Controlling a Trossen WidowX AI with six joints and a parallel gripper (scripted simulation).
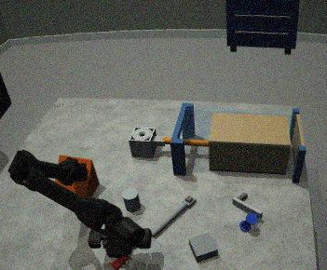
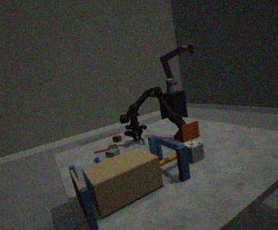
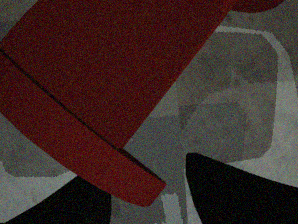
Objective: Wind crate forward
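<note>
Now: the red handle 50 mm to the right of my gripper tip and 30 mm above it. The rest, counted from my gripper tip: winch handle with red knob 20 mm above; blue knob 400 mm ahead, 120 mm to the left, 20 mm above; grey block 250 mm ahead, 30 mm to the left.
</note>
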